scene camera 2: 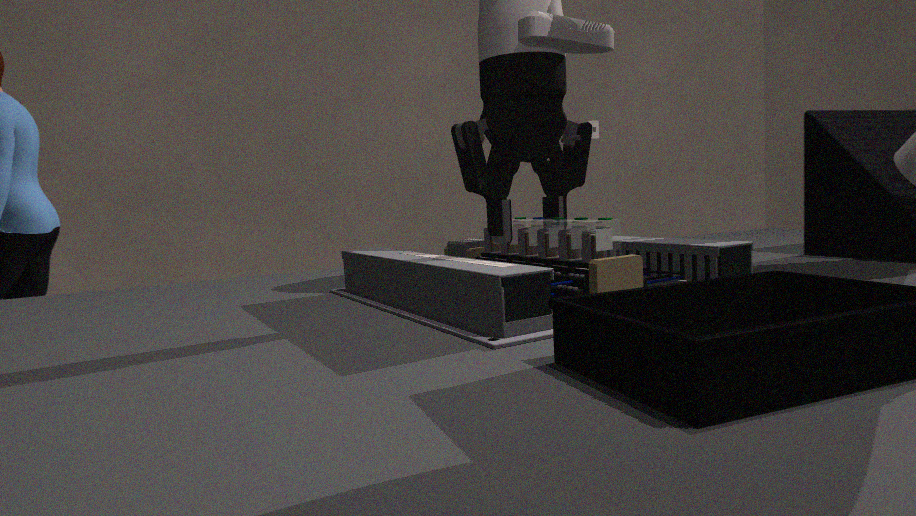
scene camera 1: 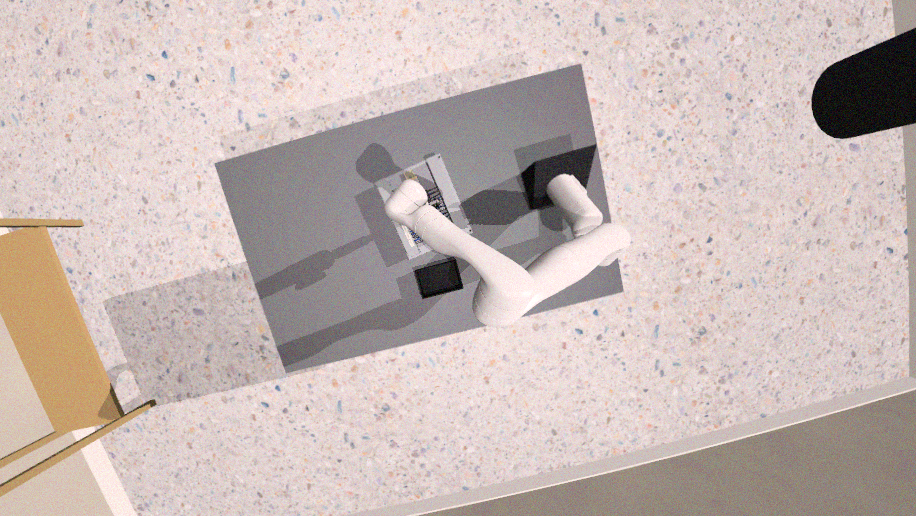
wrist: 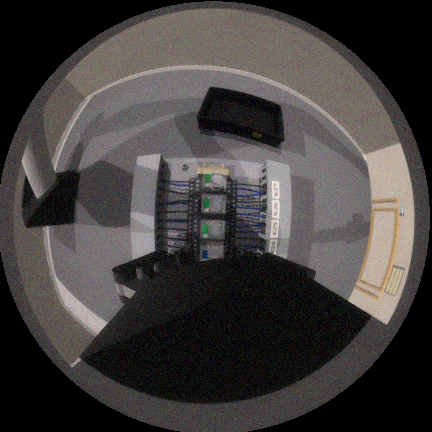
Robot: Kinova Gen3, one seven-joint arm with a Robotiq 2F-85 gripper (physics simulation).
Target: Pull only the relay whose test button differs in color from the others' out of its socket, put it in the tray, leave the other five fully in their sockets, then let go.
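Places are measured from the arm's base along level axes (x ahead, y left, z up), in millimetres.
Where they show: gripper, fingertip midpoint: point(scene camera 2: 528, 240) point(wrist: 212, 251); arm's base, origin of the base link: point(scene camera 1: 559, 185) point(wrist: 46, 187).
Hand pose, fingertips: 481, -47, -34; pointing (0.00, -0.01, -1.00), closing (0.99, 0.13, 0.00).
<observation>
Each offset is from my fingertips to the top centre of the thing, as dx, dy, dz. "spot": to the spot under its first point.
A relay with a blue test button {-3, +2, +20} point(wrist: 211, 251) stands in the socket row, partly cut off by the gripper in the wrist view. Three relays with green buttons {-14, +88, +20} point(wrist: 214, 180) {-10, +59, +20} point(wrist: 214, 204) {-6, +31, +20} point(wrist: 213, 229) stand in a line beyond it. The clear-topped relay row {spot: -8, +99, +4} point(scene camera 2: 600, 239) shows side-on in scene camera 2; the remaining relays are hidden in the wrist view. My gripper point(scene camera 2: 526, 229) point(wrist: 212, 251) is partly open and points down, its fingertips low on either side of the row near the blue-button relay. It grips nothing. The black tray {+18, +263, -15} point(scene camera 1: 439, 278) point(scene camera 2: 628, 358) point(wrist: 235, 131) is empty beside the panel.
Grey wire ducts {+100, -1, -7} point(scene camera 2: 435, 282) {-101, -28, -7} point(wrist: 144, 215) point(wrist: 282, 225) flank the sockets, with blue and black wires between. A beige end block point(scene camera 2: 615, 273) point(wrist: 213, 170) closes the row on the tray side. A black wedge-shaped block point(scene camera 1: 554, 176) point(scene camera 2: 846, 205) point(wrist: 57, 202) stands by the arm's base.
</observation>
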